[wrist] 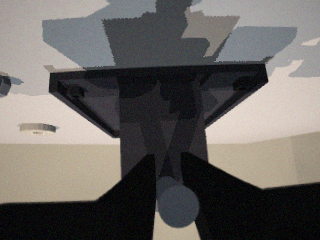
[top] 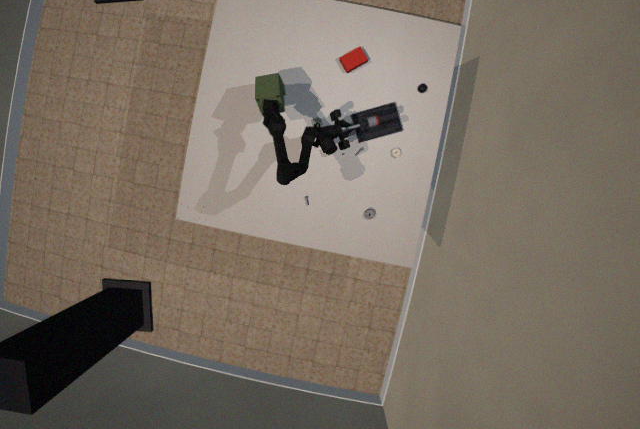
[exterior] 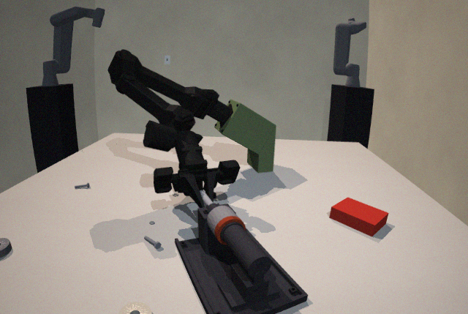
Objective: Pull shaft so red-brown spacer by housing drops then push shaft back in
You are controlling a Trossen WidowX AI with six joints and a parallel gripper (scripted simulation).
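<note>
Now: the thin grey shaft 90 mm ahead of my hand and 30 mm to the left of it. From my hand the other things lie so: black disc (380 mm ahead, 230 mm to the left, 70 mm below); then red block (30 mm ahead, 360 mm to the left, 70 mm below); then red-brown spacer (140 mm ahead, 40 mm to the left).
</note>
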